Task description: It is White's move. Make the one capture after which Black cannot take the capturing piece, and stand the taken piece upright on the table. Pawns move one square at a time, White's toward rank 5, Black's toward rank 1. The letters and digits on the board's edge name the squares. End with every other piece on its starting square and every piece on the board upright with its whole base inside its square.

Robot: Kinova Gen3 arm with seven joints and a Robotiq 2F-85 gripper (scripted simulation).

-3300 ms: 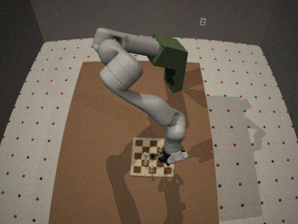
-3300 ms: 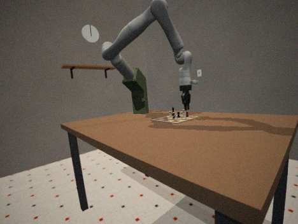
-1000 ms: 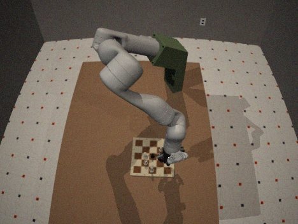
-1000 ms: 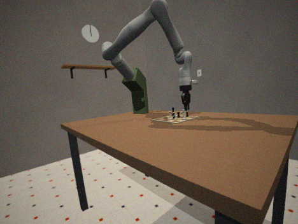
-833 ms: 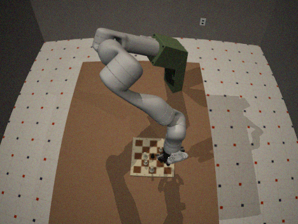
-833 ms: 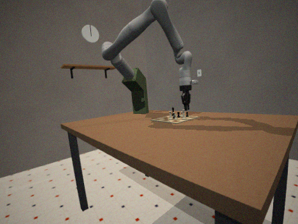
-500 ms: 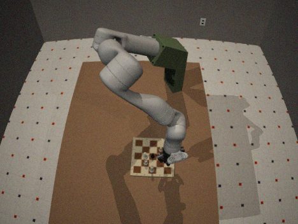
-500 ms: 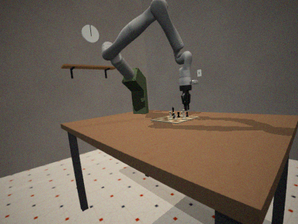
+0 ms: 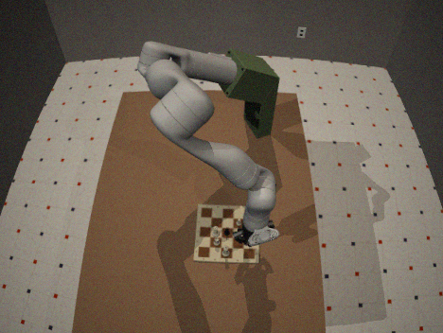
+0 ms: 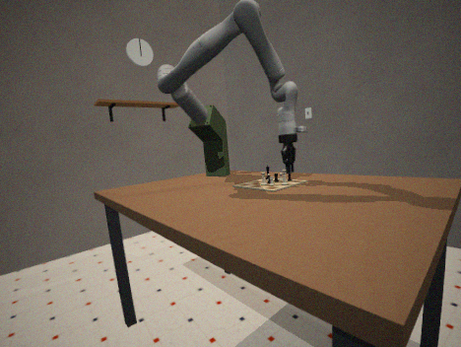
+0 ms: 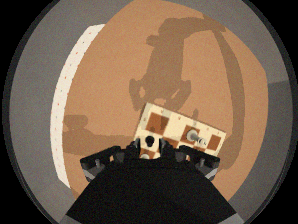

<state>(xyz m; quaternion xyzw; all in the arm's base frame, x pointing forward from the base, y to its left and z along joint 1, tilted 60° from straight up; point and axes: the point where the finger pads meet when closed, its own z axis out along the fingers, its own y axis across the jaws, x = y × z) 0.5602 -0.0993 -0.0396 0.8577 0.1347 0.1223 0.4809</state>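
The chessboard is 60 mm behind my hand, 70 mm to the right of it and 50 mm below it. From my hand the other things lie so: tall black piece 120 mm behind, 20 mm to the left, 20 mm below.
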